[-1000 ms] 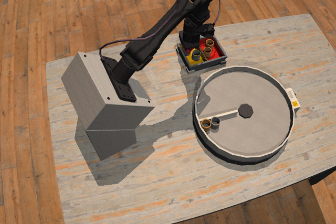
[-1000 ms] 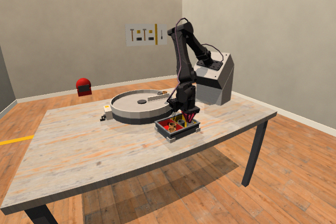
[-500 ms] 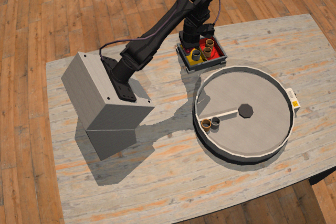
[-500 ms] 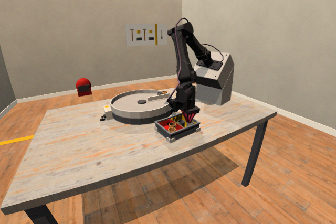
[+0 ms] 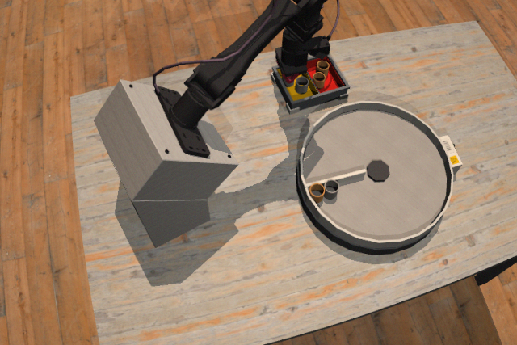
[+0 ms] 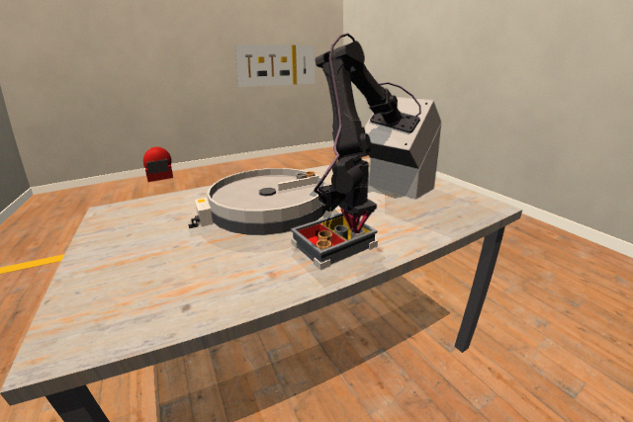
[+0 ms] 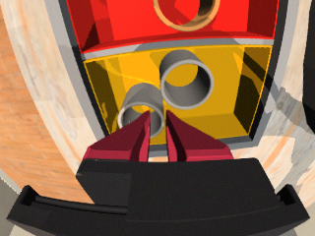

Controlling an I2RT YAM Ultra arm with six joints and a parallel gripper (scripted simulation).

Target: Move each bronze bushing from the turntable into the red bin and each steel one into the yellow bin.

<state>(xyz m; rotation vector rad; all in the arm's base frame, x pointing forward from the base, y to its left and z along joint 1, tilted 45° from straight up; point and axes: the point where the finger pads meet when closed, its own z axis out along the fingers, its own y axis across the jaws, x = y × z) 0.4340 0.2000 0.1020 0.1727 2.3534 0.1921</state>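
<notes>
Now: hand 20 mm short of the yellow bin, 20 mm to the left of it and 20 mm above it. Round my hand: red bin (100 mm ahead, 20 mm to the right, 20 mm below); turntable (100 mm ahead, 370 mm to the right, 10 mm above); two-part bin tray (60 mm ahead, 20 mm to the right, 20 mm below).
</notes>
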